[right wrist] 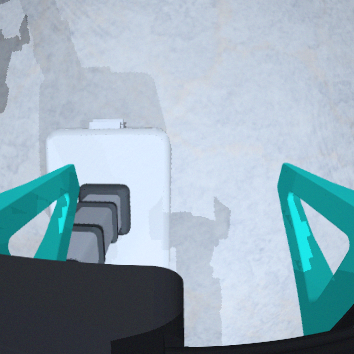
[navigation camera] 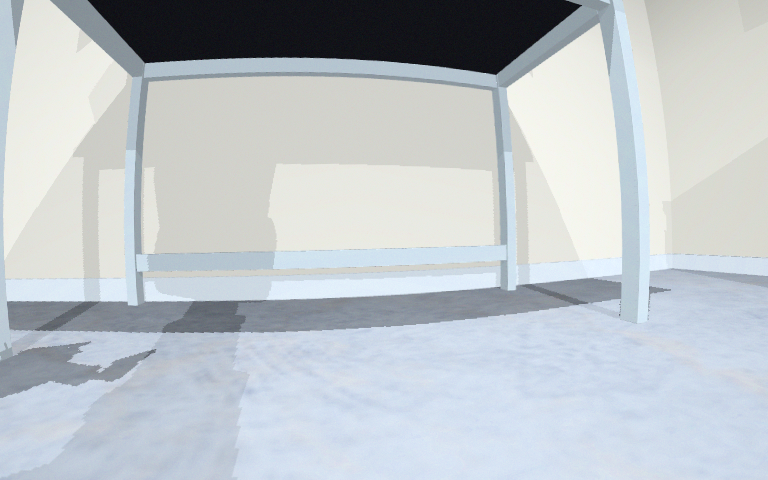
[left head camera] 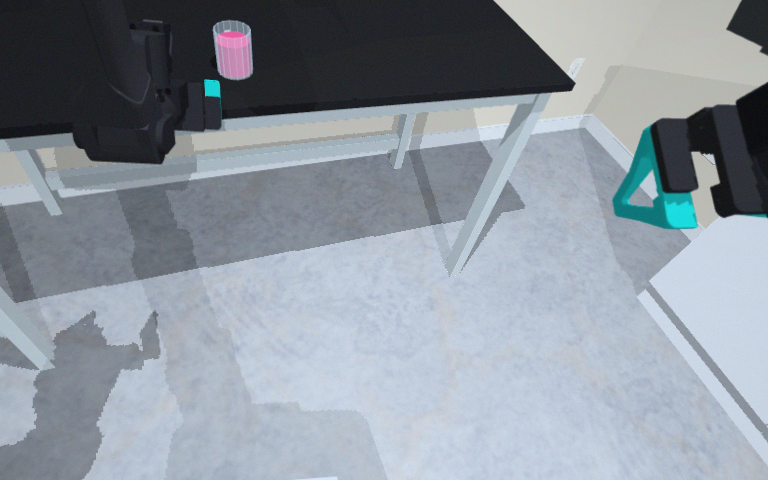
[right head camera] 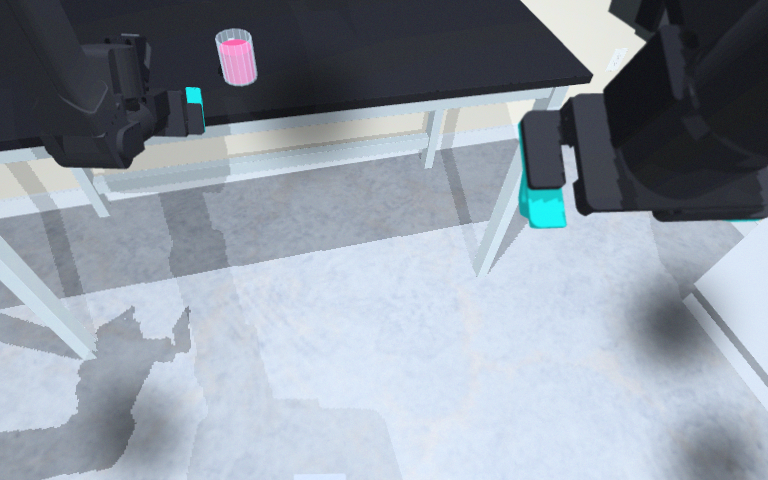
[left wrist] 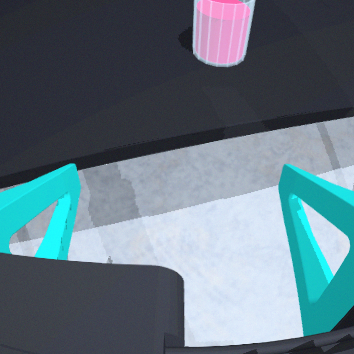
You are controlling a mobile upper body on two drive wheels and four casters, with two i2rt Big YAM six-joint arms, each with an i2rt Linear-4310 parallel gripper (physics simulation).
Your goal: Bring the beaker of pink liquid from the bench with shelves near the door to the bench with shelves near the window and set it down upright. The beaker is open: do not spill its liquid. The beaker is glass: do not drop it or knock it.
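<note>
A glass beaker of pink liquid stands upright on the black bench top. Its rim is cut off at the top of the left wrist view. My left gripper is open and empty, at the bench's front edge; the beaker stands beyond its fingertips, apart from them. In both head views one left fingertip shows close to the beaker's lower left, and the other is hidden by the gripper. My right gripper is open and empty, away from the bench, over the floor and the robot's base.
Pale metal legs carry the bench, with a low rear rail. A white block-like surface stands at the lower right in the left head view. The robot's white base shows in the right wrist view. Walls stand behind the bench.
</note>
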